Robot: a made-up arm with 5 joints.
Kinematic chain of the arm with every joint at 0, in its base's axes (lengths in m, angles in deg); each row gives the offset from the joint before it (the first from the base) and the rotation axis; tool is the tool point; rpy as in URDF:
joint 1: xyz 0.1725 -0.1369 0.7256 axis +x
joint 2: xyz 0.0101 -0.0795 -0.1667 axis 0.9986 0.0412 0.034
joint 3: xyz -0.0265 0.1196 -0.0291 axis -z
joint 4: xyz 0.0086 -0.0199 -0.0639 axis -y
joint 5: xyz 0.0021 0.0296 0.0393 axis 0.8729 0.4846 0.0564
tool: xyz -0.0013 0.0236 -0.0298 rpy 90 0 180
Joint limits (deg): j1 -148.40..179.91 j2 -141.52..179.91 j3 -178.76..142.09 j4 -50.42..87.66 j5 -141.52..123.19
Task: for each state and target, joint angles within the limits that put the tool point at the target. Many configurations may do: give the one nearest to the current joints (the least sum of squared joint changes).
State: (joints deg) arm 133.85 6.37 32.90 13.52 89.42
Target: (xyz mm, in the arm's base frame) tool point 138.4 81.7 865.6
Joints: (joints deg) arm 106.67 -13.48 15.34 34.21 91.76
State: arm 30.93 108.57 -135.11 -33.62 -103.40
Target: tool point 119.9 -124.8 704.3
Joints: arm 17.99 88.22 -157.60 -19.03 -88.93
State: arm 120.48 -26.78 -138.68 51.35 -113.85
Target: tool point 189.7 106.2 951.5
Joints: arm 150.61 -73.26 -178.76 87.33 -115.55
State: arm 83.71 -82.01 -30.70 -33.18 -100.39
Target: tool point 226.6 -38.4 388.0
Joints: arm 44.89 -92.74 -42.30 -50.42 -139.00
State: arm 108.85 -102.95 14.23 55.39 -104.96
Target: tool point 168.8 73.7 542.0
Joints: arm 92.07 -133.76 13.66 46.27 -103.13
